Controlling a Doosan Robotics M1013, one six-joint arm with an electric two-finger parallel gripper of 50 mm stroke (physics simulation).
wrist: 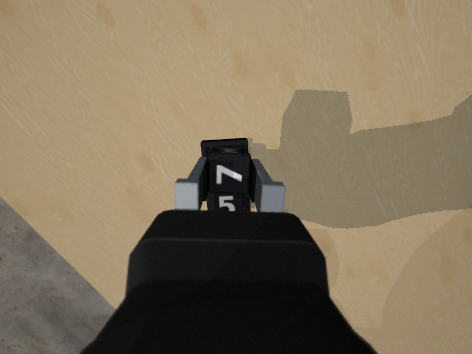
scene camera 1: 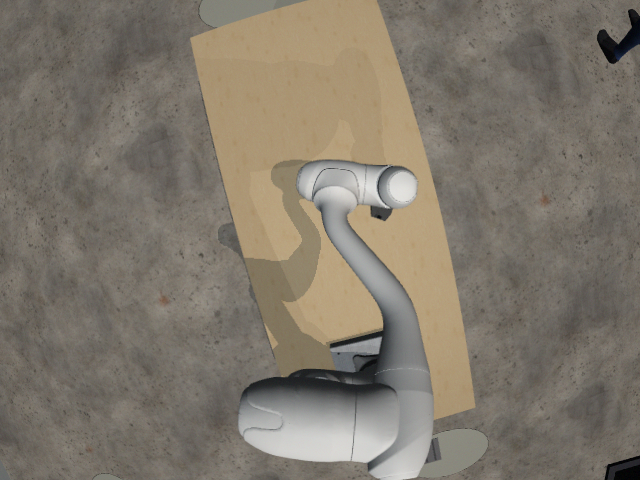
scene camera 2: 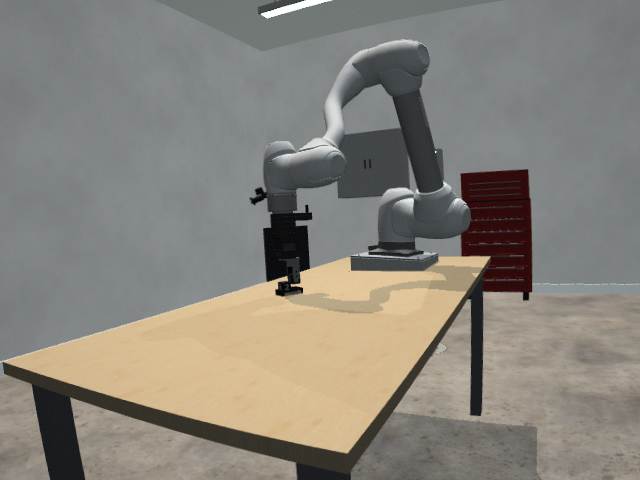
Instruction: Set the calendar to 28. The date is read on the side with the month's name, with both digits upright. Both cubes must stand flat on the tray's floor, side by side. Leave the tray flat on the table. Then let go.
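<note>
My gripper (wrist: pixel 229 171) (scene camera 2: pixel 293 279) is shut on a black cube (wrist: pixel 229 172) whose top shows a white 7, turned sideways in the wrist view. It holds this cube over the empty part of the tray, low down; whether the cube touches the tray's floor cannot be told. The other black cube (wrist: pixel 226 202) (scene camera 2: pixel 283 286) sits in the tray right beside it, with a 5 on top and a 2 on the side seen in scene camera 2. The small black tray (wrist: pixel 211 144) (scene camera 2: pixel 295 292) lies on the table. The arm hides cubes and tray in scene camera 1.
The wooden table (scene camera 1: pixel 289 103) (scene camera 2: pixel 248 361) carries the arm's grey base plate (scene camera 1: pixel 343 359) (scene camera 2: pixel 379 263). The table's edge shows at the lower left of the wrist view. A red tool cabinet (scene camera 2: pixel 496 227) stands behind the table.
</note>
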